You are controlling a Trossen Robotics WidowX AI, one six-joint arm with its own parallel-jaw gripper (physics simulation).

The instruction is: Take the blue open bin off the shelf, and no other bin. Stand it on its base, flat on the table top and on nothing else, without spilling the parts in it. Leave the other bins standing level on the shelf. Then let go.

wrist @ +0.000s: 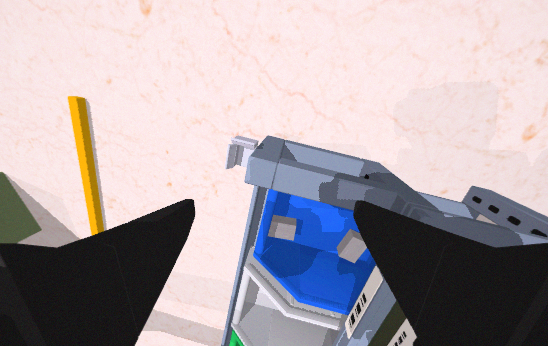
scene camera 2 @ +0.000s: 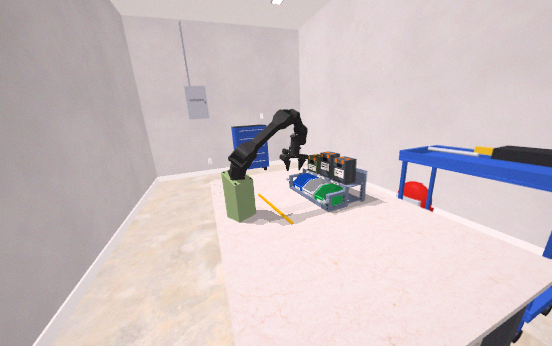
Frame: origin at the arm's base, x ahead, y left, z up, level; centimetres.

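Seen in the pictures: gripper, between the fingertips: (wrist: 276, 207) (scene camera 2: 293, 170); arm's base, origin of its link: (scene camera 2: 236, 175).
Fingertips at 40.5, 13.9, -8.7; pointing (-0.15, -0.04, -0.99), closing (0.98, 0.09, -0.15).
Observation:
Pixels of each thing's middle, then the offset from my fingertips to it, as dx, dy, dz. "*": a spot on its surface instead. Level surfaces: height alone.
- blue open bin, middle of its body: (wrist: 330, 234) (scene camera 2: 306, 182) +5.4, -5.9, -6.9
- grey bin, middle of its body: (wrist: 292, 314) (scene camera 2: 317, 188) +3.6, -17.8, -6.9
- green bin, middle of its body: (scene camera 2: 331, 194) +2.9, -29.0, -6.9
- yellow bar, middle of its body: (wrist: 98, 238) (scene camera 2: 272, 206) -24.2, -15.8, -10.7
- table, height of its surface: dz -11.2
- small white bracket, a spot on its surface: (wrist: 242, 149) * -3.5, +1.4, -5.7
The blue open bin (scene camera 2: 303, 181) (wrist: 320, 282) sits in the end place of the lower tier of the grey-blue shelf (scene camera 2: 362, 191) (wrist: 262, 167). Two small grey parts (wrist: 283, 227) (wrist: 352, 246) show inside it. A grey bin (scene camera 2: 315, 187) (wrist: 295, 332) is beside it, and a green bin (scene camera 2: 328, 193) (wrist: 235, 339) is beyond that. My gripper (scene camera 2: 294, 168) (wrist: 276, 207) is open and empty, raised above the blue bin's end of the shelf. In the wrist view it is turned at an angle to the bins; its right finger hides part of the blue bin, and its left finger is over the table.
Black boxes with orange marks (scene camera 2: 344, 169) stand on the shelf's upper tier. A yellow bar (scene camera 2: 275, 208) (wrist: 86, 160) lies on the table (scene camera 2: 370, 265) between the green arm base (scene camera 2: 239, 200) and the shelf. A small white bracket (wrist: 242, 149) is at the shelf's corner.

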